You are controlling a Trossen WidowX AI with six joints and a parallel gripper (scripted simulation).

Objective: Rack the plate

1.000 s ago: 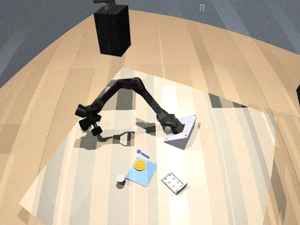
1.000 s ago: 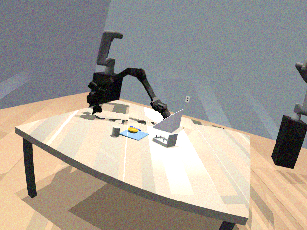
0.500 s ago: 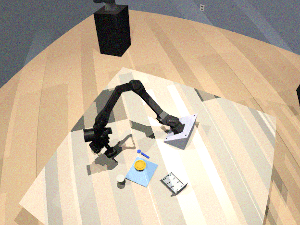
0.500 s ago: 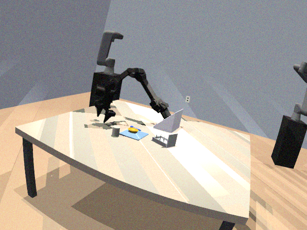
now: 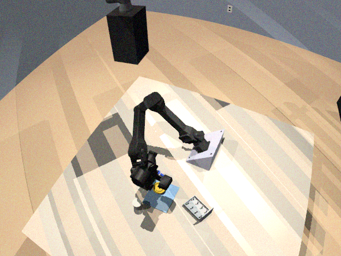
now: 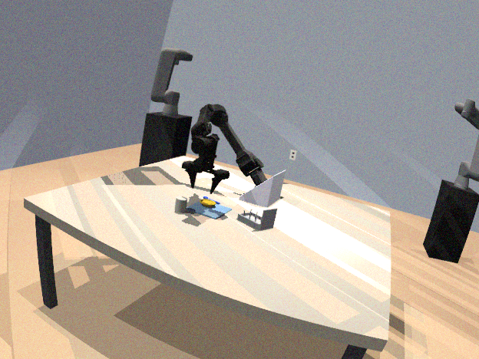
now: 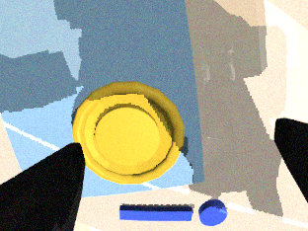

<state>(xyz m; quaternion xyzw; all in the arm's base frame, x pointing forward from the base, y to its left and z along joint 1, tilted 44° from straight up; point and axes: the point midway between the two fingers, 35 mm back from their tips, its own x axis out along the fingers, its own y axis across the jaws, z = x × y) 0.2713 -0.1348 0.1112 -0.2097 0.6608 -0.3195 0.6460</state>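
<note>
Now: gripper tip 1 cm past the yellow plate, 3 cm to the right of it and 4 cm above it. Also, from my gripper tip: blue mat: 2 cm ahead, 5 cm to the left, 6 cm below; small white cup: 11 cm ahead, 3 cm to the right, 3 cm below; grey dish rack: 3 cm ahead, 24 cm to the left, 4 cm below.
</note>
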